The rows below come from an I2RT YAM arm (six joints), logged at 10 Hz.
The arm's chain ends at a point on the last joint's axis. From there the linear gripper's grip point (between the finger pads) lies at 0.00 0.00 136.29 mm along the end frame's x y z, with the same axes.
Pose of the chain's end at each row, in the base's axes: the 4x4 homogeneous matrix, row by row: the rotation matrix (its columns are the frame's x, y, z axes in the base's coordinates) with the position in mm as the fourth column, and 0 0 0 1 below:
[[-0.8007 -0.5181 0.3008 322.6], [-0.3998 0.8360 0.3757 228.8], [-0.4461 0.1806 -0.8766 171.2], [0 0 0 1]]
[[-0.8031 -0.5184 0.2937 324.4], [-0.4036 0.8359 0.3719 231.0], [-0.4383 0.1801 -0.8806 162.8], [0 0 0 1]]
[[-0.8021 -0.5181 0.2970 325.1], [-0.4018 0.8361 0.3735 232.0], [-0.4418 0.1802 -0.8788 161.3], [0 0 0 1]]
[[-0.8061 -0.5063 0.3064 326.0], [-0.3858 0.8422 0.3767 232.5], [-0.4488 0.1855 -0.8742 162.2], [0 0 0 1]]
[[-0.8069 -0.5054 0.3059 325.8], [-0.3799 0.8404 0.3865 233.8], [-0.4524 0.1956 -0.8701 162.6], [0 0 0 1]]
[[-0.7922 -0.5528 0.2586 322.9], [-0.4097 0.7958 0.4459 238.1], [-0.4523 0.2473 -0.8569 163.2], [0 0 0 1]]
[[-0.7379 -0.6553 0.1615 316.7], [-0.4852 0.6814 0.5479 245.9], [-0.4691 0.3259 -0.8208 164.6], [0 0 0 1]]
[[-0.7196 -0.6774 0.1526 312.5], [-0.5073 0.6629 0.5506 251.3], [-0.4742 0.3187 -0.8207 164.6], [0 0 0 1]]
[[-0.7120 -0.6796 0.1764 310.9], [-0.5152 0.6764 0.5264 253.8], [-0.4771 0.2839 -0.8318 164.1], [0 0 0 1]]
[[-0.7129 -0.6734 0.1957 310.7], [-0.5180 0.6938 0.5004 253.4], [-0.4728 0.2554 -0.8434 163.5], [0 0 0 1]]
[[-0.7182 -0.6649 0.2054 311.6], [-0.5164 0.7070 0.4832 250.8], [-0.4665 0.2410 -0.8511 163.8], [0 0 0 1]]
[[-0.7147 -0.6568 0.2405 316.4], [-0.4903 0.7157 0.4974 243.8], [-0.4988 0.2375 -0.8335 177.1], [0 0 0 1]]
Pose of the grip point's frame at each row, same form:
[[-0.8007 -0.5181 0.3008 363.6], [-0.3998 0.8360 0.3757 280.0], [-0.4461 0.1806 -0.8766 51.7], [0 0 0 1]]
[[-0.8031 -0.5184 0.2937 364.4], [-0.4036 0.8359 0.3719 281.7], [-0.4383 0.1801 -0.8806 42.8], [0 0 0 1]]
[[-0.8021 -0.5181 0.2970 365.6], [-0.4018 0.8361 0.3735 282.9], [-0.4418 0.1802 -0.8788 41.5], [0 0 0 1]]
[[-0.8061 -0.5063 0.3064 367.8], [-0.3858 0.8422 0.3767 283.8], [-0.4488 0.1855 -0.8742 43.1], [0 0 0 1]]
[[-0.8069 -0.5054 0.3059 367.5], [-0.3799 0.8404 0.3865 286.5], [-0.4524 0.1956 -0.8701 44.0], [0 0 0 1]]
[[-0.7922 -0.5528 0.2586 358.1], [-0.4097 0.7958 0.4459 298.9], [-0.4523 0.2473 -0.8569 46.4], [0 0 0 1]]
[[-0.7379 -0.6553 0.1615 338.7], [-0.4852 0.6814 0.5479 320.6], [-0.4691 0.3259 -0.8208 52.7], [0 0 0 1]]
[[-0.7196 -0.6774 0.1526 333.3], [-0.5073 0.6629 0.5506 326.3], [-0.4742 0.3187 -0.8207 52.7], [0 0 0 1]]
[[-0.7120 -0.6796 0.1764 334.9], [-0.5152 0.6764 0.5264 325.5], [-0.4771 0.2839 -0.8318 50.7], [0 0 0 1]]
[[-0.7129 -0.6734 0.1957 337.4], [-0.5180 0.6938 0.5004 321.6], [-0.4728 0.2554 -0.8434 48.6], [0 0 0 1]]
[[-0.7182 -0.6649 0.2054 339.6], [-0.5164 0.7070 0.4832 316.7], [-0.4665 0.2410 -0.8511 47.8], [0 0 0 1]]
[[-0.7147 -0.6568 0.2405 349.2], [-0.4903 0.7157 0.4974 311.6], [-0.4988 0.2375 -0.8335 63.5], [0 0 0 1]]

